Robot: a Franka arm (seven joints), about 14 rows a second.
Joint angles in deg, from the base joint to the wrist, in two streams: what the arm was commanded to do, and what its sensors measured. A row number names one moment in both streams.
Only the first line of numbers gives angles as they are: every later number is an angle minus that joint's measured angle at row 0.
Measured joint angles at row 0: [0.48, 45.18, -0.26, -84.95, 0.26, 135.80, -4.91]
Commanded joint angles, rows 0 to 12: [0.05, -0.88, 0.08, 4.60, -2.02, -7.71, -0.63]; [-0.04, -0.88, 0.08, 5.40, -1.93, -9.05, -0.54]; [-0.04, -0.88, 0.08, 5.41, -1.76, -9.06, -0.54]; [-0.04, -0.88, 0.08, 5.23, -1.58, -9.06, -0.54]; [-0.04, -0.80, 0.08, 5.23, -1.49, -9.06, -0.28]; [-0.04, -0.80, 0.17, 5.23, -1.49, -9.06, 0.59]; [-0.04, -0.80, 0.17, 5.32, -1.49, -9.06, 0.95]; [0.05, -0.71, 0.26, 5.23, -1.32, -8.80, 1.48]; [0.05, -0.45, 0.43, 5.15, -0.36, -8.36, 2.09]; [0.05, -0.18, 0.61, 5.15, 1.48, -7.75, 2.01]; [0.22, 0.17, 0.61, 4.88, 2.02, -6.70, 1.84]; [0.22, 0.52, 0.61, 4.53, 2.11, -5.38, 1.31]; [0.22, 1.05, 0.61, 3.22, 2.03, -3.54, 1.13]
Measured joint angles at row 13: [0.11, 0.12, 0.52, 4.65, 1.01, -6.77, 0.80]
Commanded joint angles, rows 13 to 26: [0.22, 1.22, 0.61, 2.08, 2.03, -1.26, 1.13]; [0.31, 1.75, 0.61, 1.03, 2.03, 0.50, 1.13]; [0.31, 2.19, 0.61, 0.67, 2.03, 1.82, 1.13]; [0.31, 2.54, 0.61, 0.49, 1.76, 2.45, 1.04]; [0.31, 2.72, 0.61, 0.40, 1.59, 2.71, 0.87]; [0.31, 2.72, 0.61, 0.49, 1.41, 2.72, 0.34]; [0.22, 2.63, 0.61, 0.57, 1.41, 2.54, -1.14]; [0.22, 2.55, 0.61, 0.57, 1.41, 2.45, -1.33]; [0.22, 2.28, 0.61, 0.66, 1.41, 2.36, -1.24]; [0.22, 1.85, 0.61, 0.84, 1.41, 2.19, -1.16]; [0.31, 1.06, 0.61, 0.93, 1.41, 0.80, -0.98]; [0.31, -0.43, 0.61, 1.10, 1.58, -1.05, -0.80]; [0.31, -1.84, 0.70, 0.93, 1.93, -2.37, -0.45]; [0.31, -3.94, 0.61, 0.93, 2.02, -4.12, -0.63]
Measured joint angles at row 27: [0.15, 1.10, 0.63, 1.98, 1.03, -0.29, 0.13]
